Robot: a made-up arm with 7 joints. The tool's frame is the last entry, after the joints.
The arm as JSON. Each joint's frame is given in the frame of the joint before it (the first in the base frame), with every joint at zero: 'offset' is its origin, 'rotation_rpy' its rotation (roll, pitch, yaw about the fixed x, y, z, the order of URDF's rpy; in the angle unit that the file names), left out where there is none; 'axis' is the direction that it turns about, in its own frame. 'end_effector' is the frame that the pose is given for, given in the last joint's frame.
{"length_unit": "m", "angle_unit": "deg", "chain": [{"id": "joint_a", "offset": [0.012, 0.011, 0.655], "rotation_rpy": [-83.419, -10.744, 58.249], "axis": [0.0, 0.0, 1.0]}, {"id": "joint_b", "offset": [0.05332, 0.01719, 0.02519], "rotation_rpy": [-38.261, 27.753, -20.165], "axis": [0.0, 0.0, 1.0]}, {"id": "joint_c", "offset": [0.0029, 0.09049, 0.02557], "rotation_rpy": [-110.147, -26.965, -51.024], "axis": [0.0, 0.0, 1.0]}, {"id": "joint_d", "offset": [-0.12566, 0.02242, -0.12], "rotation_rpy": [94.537, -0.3, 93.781], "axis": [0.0, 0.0, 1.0]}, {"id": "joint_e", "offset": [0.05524, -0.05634, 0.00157], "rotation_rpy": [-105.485, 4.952, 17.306], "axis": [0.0, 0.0, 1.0]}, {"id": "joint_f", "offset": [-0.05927, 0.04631, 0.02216], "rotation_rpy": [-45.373, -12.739, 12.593], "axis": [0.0, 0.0, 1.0]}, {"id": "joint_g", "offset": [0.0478, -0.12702, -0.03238], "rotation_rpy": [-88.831, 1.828, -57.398], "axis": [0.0, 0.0, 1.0]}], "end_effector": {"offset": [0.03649, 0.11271, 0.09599], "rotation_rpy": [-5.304, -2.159, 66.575]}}
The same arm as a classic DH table. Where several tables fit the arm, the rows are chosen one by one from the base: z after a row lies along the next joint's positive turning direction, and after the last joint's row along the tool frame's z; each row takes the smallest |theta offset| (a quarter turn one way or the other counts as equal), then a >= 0, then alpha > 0; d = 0 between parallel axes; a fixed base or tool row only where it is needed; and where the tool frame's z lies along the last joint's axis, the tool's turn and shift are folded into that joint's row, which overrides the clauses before.
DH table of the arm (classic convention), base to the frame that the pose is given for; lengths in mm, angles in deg. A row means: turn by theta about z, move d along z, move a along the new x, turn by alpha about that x. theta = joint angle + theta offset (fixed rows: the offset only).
base (fixed): a 15.6, alpha -83.53, d 655.5, theta offset 59.48
joint_a: a 20.4, alpha -45.98, d -30, theta offset -61.54
joint_b: a -77.3, alpha -107.88, d 113.3, theta offset -20.11
joint_c: a 30.7, alpha 94.54, d -80.3, theta offset 65.35
joint_d: a 34.3, alpha -105.43, d -142.3, theta offset 18.98
joint_e: a -34.3, alpha -46.75, d -114.5, theta offset 30.01
joint_f: a 132.8, alpha -88.83, d 60.1, theta offset -75.06
joint_g: a -113.5, alpha 5.73, d 405.5, theta offset -89.51
tool (fixed): a 0, alpha 0, d -339.3, theta offset 157.81

